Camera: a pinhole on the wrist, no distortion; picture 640 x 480 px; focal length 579.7 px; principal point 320.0 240.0 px. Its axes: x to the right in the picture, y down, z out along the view. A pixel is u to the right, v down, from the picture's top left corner.
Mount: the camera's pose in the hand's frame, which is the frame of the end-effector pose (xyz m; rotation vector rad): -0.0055 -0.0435 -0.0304 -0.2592 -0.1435 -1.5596
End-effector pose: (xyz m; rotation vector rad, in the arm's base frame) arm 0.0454 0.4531 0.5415 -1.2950 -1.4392 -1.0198
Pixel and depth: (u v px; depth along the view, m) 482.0 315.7 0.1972
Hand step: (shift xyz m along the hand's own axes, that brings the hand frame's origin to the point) 0.0351 -0.0470 0.1719
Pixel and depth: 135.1 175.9 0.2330
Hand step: -0.0150 0.0877 0.1774
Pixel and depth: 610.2 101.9 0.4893
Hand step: -0.0836 -0.1554 0.5122
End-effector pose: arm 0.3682 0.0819 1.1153 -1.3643 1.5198 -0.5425
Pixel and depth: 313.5 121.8 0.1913
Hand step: -0.0305 0.0074 0.1564
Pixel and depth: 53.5 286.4 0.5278
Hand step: 0.0725 0.3247 0.4141
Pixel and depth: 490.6 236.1 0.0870
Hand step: 0.0005 -0.0462 0.0601
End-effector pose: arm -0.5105 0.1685 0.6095 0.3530 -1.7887 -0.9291
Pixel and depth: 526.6 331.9 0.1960
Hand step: 0.0405 -0.0616 0.1741
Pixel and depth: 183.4 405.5 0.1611
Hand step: 0.0517 0.0337 0.1120
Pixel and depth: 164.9 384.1 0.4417
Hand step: 0.1349 0.1819 0.3577
